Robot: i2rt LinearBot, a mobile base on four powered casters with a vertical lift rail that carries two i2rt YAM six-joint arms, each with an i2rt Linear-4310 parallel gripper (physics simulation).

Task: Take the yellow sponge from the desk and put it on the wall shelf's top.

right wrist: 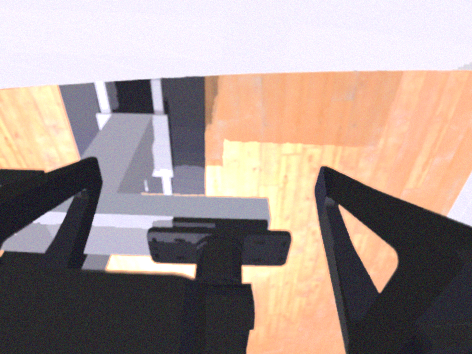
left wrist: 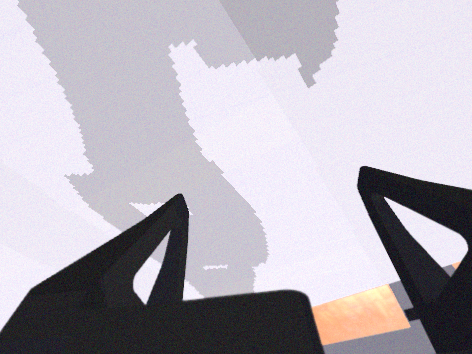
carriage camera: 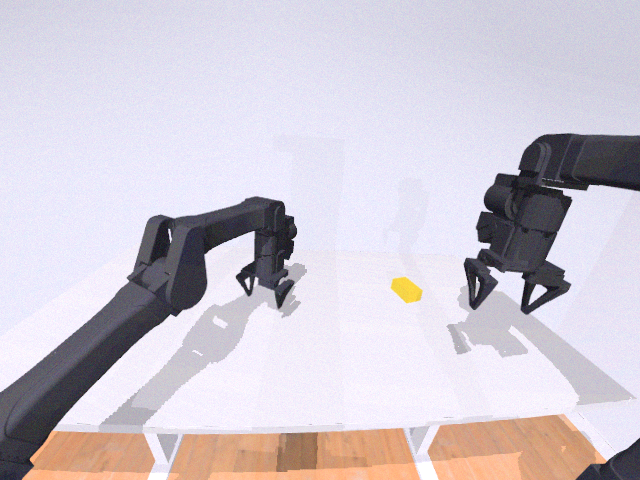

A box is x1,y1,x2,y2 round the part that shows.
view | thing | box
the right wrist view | my right gripper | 0,157,471,353
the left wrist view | my left gripper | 0,166,471,353
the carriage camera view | my left gripper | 235,240,294,308
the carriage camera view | my right gripper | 463,211,571,314
